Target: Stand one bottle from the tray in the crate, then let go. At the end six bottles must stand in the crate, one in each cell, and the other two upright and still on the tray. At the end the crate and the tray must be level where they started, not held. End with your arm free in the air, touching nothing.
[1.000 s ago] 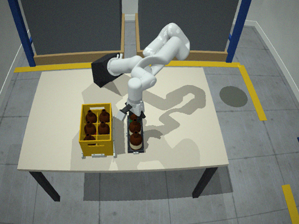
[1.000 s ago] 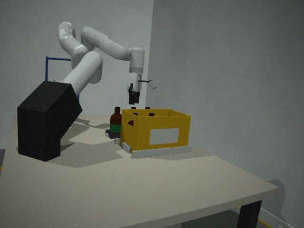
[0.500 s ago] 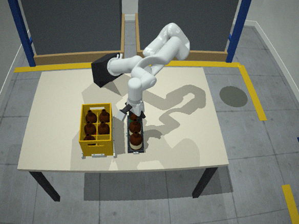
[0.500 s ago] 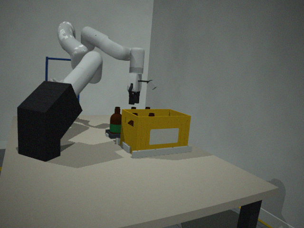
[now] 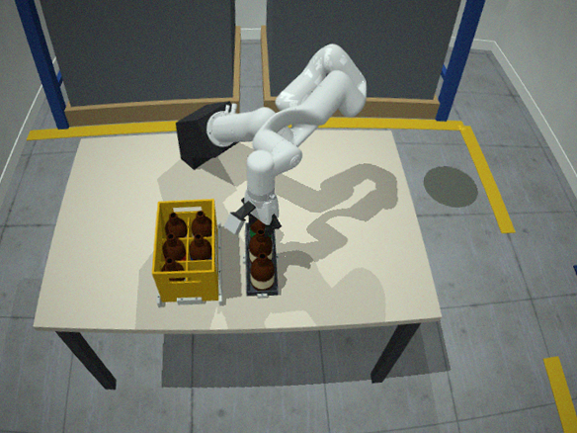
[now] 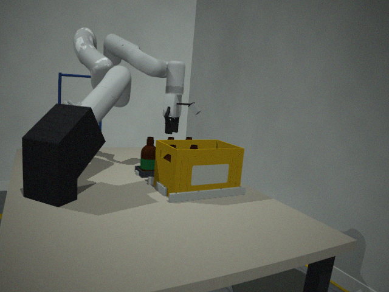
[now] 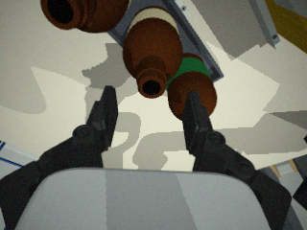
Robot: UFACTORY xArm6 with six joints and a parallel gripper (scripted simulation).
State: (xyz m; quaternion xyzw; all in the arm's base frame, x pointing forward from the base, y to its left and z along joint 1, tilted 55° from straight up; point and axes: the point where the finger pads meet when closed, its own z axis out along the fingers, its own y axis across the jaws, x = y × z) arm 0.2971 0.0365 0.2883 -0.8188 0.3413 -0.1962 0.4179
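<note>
My gripper is now 11 cm above the glass bottle, 8 cm short of it and 3 cm to the right of it. From my hand the other things lie so: yellow crate (22 cm to the right, 11 cm below, 8 cm ahead).
</note>
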